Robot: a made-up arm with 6 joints.
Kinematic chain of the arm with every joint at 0, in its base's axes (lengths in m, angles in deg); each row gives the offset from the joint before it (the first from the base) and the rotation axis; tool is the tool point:
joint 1: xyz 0 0 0.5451 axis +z
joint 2: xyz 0 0 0 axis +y
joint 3: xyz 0 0 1.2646 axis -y
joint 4: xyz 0 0 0 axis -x
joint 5: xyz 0.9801 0 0 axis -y
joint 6: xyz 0 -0.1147 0 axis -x
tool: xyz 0 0 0
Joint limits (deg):
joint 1: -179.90..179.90
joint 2: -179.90..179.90
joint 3: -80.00..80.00
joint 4: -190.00..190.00
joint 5: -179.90..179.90
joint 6: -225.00..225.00
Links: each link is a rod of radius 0.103 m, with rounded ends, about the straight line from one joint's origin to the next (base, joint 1, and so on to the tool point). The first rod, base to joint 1, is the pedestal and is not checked.
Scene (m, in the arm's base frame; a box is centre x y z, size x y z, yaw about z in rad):
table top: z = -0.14
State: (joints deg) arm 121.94 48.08 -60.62 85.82 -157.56 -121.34
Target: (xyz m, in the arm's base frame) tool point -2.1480 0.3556 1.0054
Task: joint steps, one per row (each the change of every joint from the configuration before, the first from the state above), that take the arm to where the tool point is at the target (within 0.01 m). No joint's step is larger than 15 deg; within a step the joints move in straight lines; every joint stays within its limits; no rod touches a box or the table.
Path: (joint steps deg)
1: 5.41 2.48 14.04 0.33 0.00 0.00
2: 5.42 2.47 14.04 0.33 0.00 0.00
3: 5.41 2.48 14.04 0.34 0.00 0.00
4: 5.41 2.48 14.04 0.33 0.00 0.00
5: 5.42 2.47 14.05 0.33 0.00 0.00
6: 5.41 2.48 14.04 0.33 0.00 0.00
7: 5.42 2.47 14.04 0.34 0.00 0.00
8: 5.41 2.48 14.04 0.33 0.00 0.00
9: 5.41 2.48 14.04 0.33 0.00 0.00

